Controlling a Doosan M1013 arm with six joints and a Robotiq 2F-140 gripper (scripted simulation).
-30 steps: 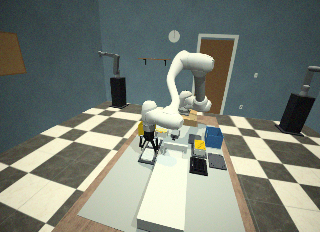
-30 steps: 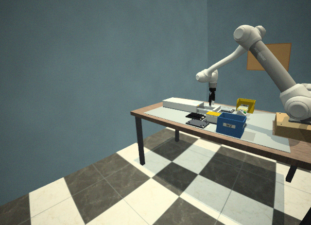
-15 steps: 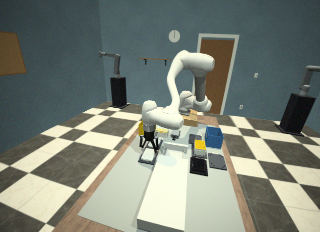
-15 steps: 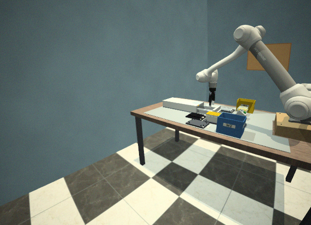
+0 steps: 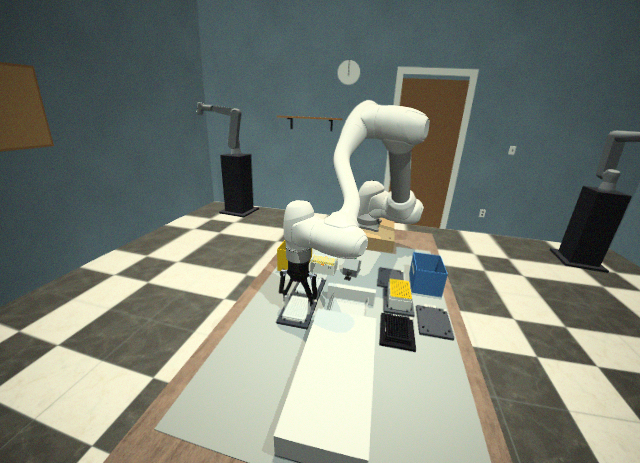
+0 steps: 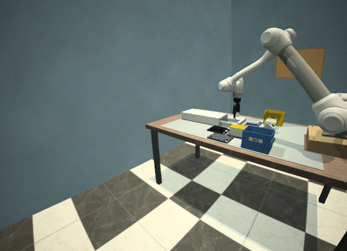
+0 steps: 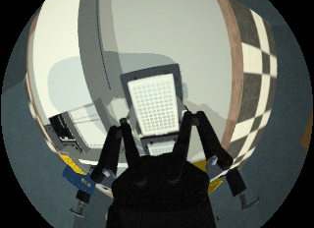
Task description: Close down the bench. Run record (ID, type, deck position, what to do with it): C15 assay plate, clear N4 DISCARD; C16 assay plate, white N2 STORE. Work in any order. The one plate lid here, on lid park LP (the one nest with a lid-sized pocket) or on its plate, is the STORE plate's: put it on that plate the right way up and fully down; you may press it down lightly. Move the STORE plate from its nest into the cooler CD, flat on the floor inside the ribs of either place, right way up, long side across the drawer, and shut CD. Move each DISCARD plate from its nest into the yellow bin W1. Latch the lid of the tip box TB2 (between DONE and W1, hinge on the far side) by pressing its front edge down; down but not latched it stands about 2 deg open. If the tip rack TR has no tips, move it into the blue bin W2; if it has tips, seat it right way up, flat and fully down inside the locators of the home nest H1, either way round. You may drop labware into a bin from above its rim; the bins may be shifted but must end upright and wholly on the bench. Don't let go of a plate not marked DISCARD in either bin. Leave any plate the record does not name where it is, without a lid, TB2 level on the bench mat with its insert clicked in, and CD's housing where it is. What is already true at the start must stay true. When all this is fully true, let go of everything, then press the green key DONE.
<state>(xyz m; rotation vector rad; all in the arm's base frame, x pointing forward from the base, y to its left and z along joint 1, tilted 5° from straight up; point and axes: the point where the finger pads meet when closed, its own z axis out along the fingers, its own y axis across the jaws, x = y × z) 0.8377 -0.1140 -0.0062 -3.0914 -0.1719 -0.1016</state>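
Right now my hand is 1 cm above the clear plate lid. From my hand the other things lie so: clear plate: 17 cm behind, 2 cm to the right, 2 cm below; grey nest: 3 cm below; white plate: 2 cm below.
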